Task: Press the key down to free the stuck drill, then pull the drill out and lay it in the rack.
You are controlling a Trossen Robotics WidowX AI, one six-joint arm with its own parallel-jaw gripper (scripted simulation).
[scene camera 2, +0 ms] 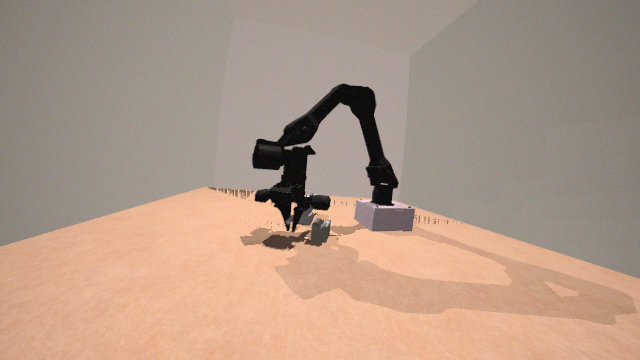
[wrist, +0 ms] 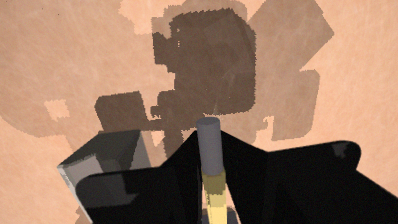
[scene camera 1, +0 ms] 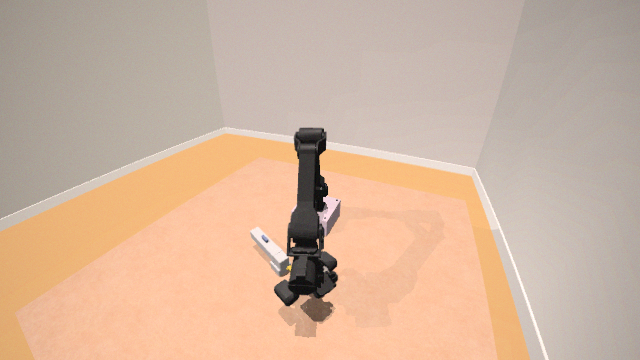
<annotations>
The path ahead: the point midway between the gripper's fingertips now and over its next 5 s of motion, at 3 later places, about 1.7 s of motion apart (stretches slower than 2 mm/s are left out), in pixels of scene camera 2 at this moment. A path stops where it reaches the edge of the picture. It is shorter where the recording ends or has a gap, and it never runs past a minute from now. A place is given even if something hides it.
The gripper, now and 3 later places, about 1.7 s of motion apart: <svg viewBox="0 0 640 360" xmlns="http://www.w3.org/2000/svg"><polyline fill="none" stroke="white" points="290,231 290,227 291,220 306,220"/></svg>
</annotations>
